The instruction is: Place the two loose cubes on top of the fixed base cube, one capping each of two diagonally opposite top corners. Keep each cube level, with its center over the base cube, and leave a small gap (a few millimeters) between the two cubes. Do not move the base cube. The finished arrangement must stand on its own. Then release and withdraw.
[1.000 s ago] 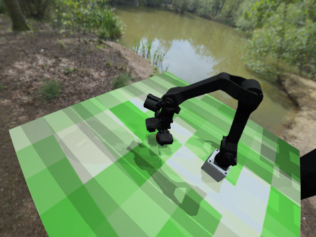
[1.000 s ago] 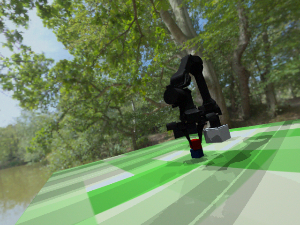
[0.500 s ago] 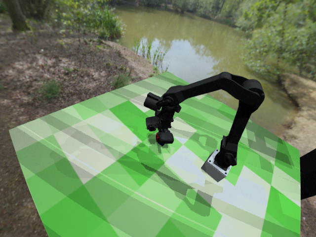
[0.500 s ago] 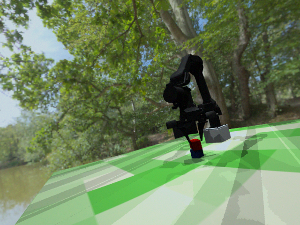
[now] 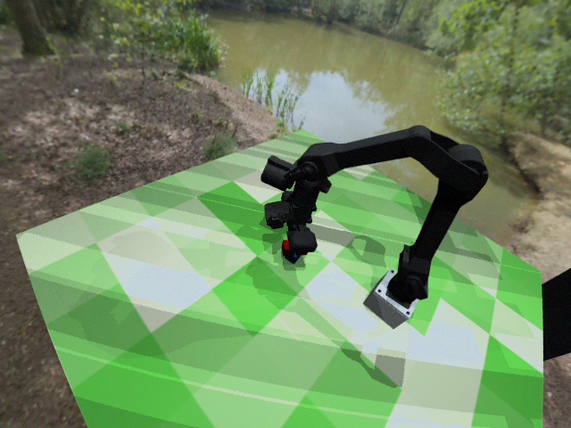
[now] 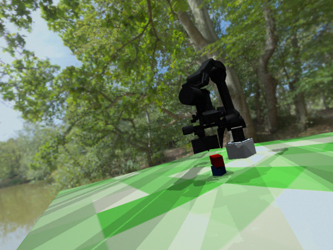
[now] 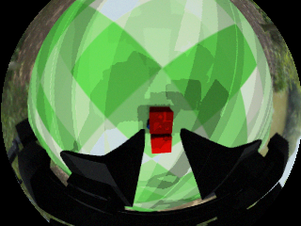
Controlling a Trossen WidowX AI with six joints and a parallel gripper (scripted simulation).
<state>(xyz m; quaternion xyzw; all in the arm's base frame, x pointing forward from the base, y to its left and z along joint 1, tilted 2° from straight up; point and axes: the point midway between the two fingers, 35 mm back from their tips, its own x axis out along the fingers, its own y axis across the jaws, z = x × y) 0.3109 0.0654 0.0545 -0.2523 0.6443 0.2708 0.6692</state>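
Right now my gripper tip is 3 cm past the red cube, 3 cm to the left of it and 4 cm above it. From my gripper tip the other things lie so: blue base cube (1 cm behind, 2 cm to the right, 7 cm below).
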